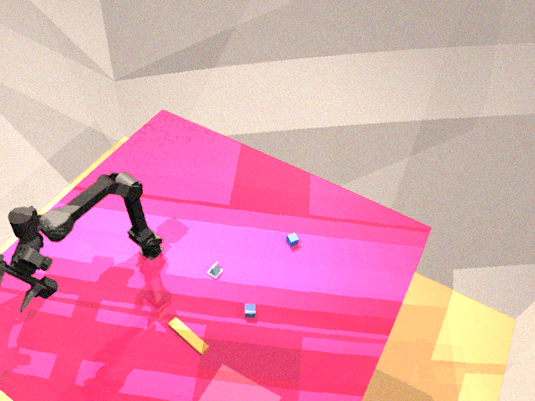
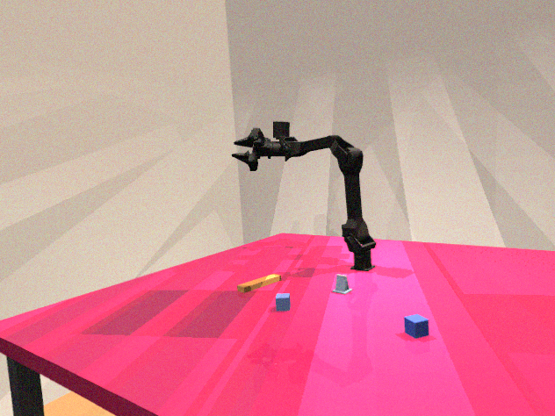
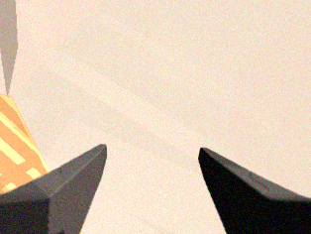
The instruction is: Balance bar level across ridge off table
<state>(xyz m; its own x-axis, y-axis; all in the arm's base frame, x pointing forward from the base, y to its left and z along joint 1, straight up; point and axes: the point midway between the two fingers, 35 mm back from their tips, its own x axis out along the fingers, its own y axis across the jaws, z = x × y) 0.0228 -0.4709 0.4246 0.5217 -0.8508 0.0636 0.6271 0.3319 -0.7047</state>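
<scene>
My gripper tip is now 260 mm short of the yellow bar, 300 mm to the right of it and 420 mm above it. Round my gripper tip: dark blue cube (370 mm ahead, 800 mm to the left, 410 mm below); then light blue cube (380 mm ahead, 470 mm to the left, 410 mm below).
</scene>
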